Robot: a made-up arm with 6 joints.
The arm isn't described. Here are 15 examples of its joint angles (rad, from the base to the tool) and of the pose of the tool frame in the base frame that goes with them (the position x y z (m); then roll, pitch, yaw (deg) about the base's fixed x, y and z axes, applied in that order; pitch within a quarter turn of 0, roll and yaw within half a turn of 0).
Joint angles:
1: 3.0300 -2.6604 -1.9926 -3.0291 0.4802 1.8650
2: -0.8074 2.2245 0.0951 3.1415 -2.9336 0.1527
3: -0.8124 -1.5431 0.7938 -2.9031 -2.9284 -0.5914
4: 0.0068 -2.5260 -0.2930 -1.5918 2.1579 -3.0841
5: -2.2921 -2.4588 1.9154 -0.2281 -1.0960 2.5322
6: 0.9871 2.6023 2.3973 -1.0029 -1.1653 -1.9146
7: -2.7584 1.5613 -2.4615 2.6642 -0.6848 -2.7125
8: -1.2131 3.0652 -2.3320 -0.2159 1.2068 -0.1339
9: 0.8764 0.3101 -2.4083 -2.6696 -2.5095 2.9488
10: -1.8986 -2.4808 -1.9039 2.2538 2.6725 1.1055
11: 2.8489 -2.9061 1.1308 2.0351 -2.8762 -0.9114
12: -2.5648 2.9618 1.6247 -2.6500 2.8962 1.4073
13: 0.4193 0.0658 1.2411 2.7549 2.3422 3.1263
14: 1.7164 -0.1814 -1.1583 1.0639 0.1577 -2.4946
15: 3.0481 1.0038 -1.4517 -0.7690 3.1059 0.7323
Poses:
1: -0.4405 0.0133 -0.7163 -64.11 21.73 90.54
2: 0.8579 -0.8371 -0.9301 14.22 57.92 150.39
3: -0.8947 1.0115 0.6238 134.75 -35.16 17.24
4: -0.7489 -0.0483 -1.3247 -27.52 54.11 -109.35
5: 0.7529 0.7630 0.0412 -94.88 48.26 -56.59
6: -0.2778 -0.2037 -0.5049 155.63 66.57 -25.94
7: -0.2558 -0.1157 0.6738 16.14 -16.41 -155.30
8: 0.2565 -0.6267 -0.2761 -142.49 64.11 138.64
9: -0.2721 -0.2200 0.6599 -27.47 14.02 17.05
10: 0.0423 -0.1135 -0.8147 50.49 -28.85 157.93
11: 0.8296 -0.2681 -0.9146 -38.12 -66.71 9.45
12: 0.4352 0.2480 -0.9061 -96.54 -37.24 120.40
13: 0.6264 0.3542 1.2481 -37.45 -54.67 49.50
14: 0.0918 -1.0054 1.1946 72.25 -9.75 3.17
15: -0.4815 0.0064 1.1852 153.00 3.09 -92.44
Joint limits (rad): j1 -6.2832..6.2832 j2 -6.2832..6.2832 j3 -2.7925..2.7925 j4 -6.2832..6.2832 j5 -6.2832..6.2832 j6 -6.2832..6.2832
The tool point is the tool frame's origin. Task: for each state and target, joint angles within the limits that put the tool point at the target. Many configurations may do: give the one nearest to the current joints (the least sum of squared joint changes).
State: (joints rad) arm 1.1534 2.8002 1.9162 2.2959 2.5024 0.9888
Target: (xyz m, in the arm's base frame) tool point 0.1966 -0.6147 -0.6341
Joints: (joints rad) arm 2.0060 3.1186 1.9176 2.3469 2.5587 0.9888
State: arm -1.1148 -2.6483 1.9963 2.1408 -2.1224 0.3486
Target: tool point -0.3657 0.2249 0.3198
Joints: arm -0.6388 -2.0191 2.5120 2.1520 -1.9516 0.3486
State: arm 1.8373 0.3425 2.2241 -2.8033 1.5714 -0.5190
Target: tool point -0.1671 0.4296 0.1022
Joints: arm 1.9260 0.5219 2.7323 -2.8004 1.5206 -0.5190
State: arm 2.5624 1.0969 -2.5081 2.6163 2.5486 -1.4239
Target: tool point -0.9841 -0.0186 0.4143
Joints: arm 3.0902 1.9628 -1.6916 2.5564 2.6175 -1.4239
